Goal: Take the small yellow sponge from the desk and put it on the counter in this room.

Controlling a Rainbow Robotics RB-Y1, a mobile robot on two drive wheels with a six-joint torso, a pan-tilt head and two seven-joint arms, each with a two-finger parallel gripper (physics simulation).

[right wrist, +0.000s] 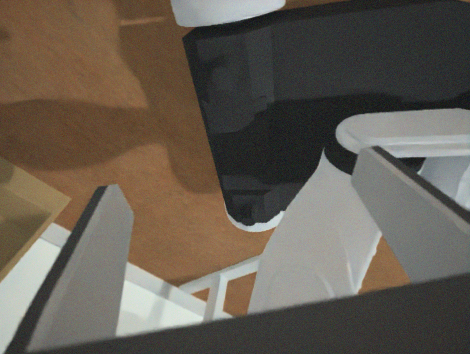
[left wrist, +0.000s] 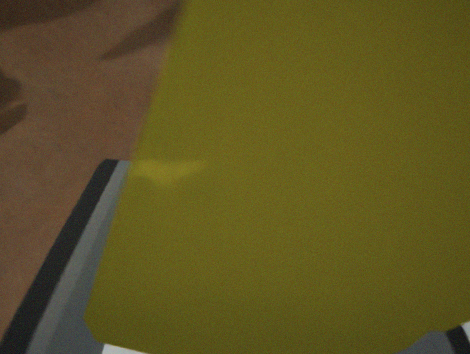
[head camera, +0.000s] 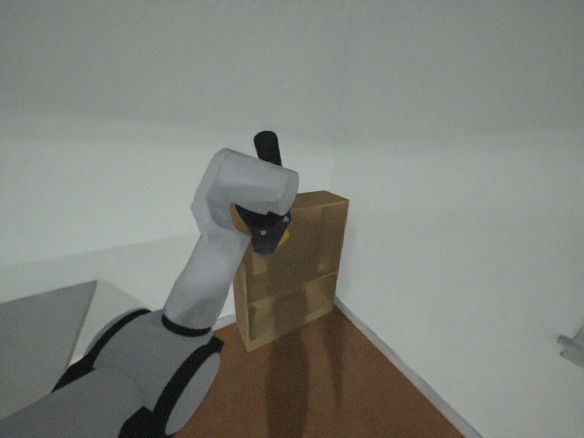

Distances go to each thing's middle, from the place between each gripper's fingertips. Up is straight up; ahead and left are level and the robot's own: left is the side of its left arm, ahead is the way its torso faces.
Scene:
The yellow sponge [left wrist: 294, 178] lies 3 cm to the left of my left hand and 3 cm above it.
Now: right hand 430 mm short of the yellow sponge, 340 mm to the right of it and 710 mm below it.

